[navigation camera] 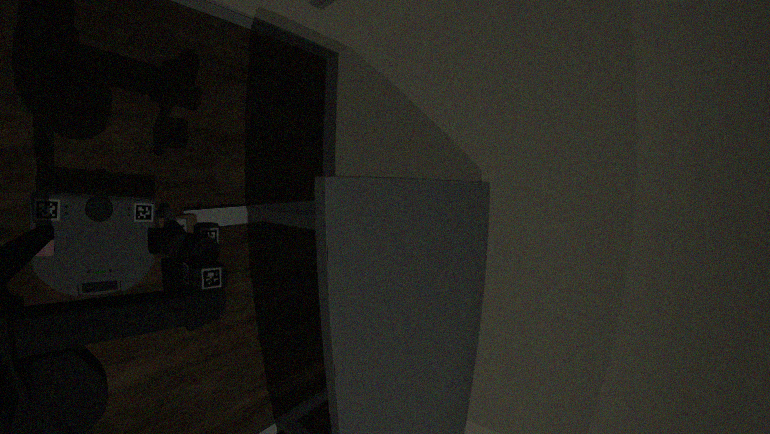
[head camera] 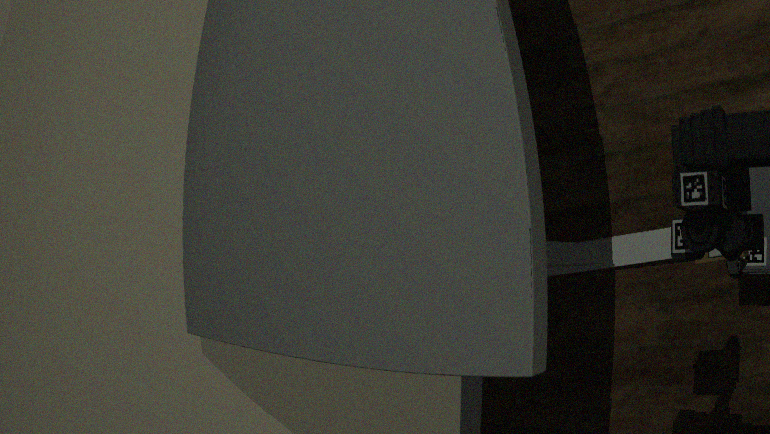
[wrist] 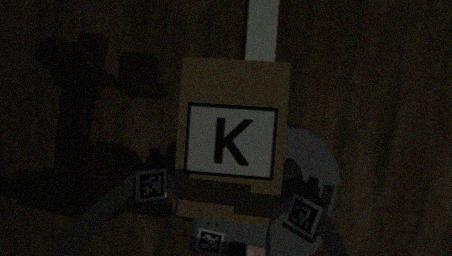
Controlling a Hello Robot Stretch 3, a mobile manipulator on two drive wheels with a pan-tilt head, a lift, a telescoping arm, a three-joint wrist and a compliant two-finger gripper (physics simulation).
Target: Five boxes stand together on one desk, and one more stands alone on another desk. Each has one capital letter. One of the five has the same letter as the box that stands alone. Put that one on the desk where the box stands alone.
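Seen in the pictures: gripper, fingertip midpoint: [wrist: 233, 167]; robot's base, origin of the base link: [navigation camera: 99, 208].
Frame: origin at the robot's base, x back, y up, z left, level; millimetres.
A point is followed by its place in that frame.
Observation:
A tan box [wrist: 235, 82] @(z -202, x 14, y 516 mm) with a black K on a white label stands out between the fingers in the wrist view. A sliver of it also shows in the navigation view [navigation camera: 189, 219] @(z -194, x -5, y 516 mm). My gripper [head camera: 714, 250] [navigation camera: 187, 225] [wrist: 233, 167] @(z -141, x 22, y 464 mm) is shut on this box, holding it over the floor beside a desk. The grey desk [head camera: 366, 188] @(z -461, x 58, y 950 mm) [navigation camera: 404, 296] @(z -478, x 113, y 951 mm) is left of the gripper in the head view and right of it in the navigation view. The gripper is apart from the desk edge. The lone box and the other lettered boxes do not show.
A pale desk foot [head camera: 641, 246] @(z -487, x 18, y 26 mm) [navigation camera: 223, 216] @(z -469, x 16, y 25 mm) [wrist: 262, 30] @(z -396, x 27, y 25 mm) reaches out from under the desk across the wood floor [head camera: 647, 318] @(z -460, x -172, y 1 mm) towards the gripper. A beige wall [head camera: 97, 188] @(z -1088, x 90, y 1151 mm) [navigation camera: 566, 215] @(z -1071, x -86, y 1222 mm) is beyond the desk. My base [navigation camera: 97, 242] @(z 4, x 97, y 160 mm) shows in the navigation view. The light is dim.

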